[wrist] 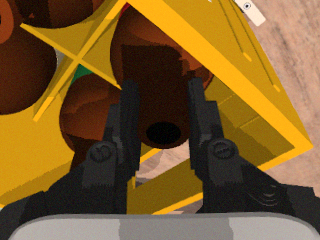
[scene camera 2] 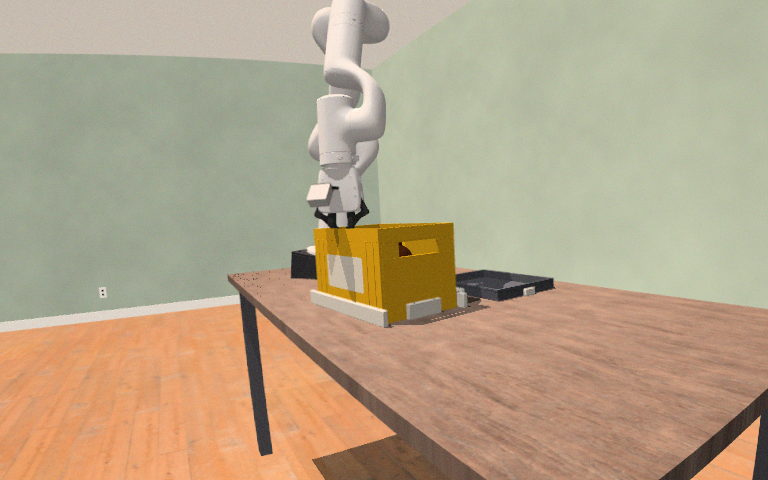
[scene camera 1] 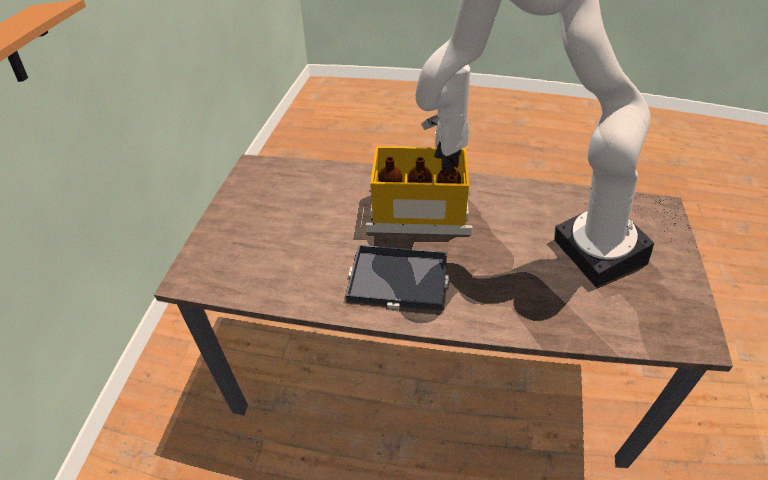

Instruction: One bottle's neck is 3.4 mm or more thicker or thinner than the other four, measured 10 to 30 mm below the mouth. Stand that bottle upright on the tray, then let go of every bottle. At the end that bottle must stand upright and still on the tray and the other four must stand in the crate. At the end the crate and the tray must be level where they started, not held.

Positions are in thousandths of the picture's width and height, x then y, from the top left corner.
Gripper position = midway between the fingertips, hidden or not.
I see my gripper (scene camera 2: 447,509), a yellow crate (scene camera 2: 473,553) and a dark tray (scene camera 1: 540,580).
The yellow crate shows as well in the wrist view (wrist: 705,185). The dark tray is seen too in scene camera 2 (scene camera 2: 653,595). My gripper also shows in the wrist view (wrist: 511,410) and in scene camera 1 (scene camera 1: 585,349).
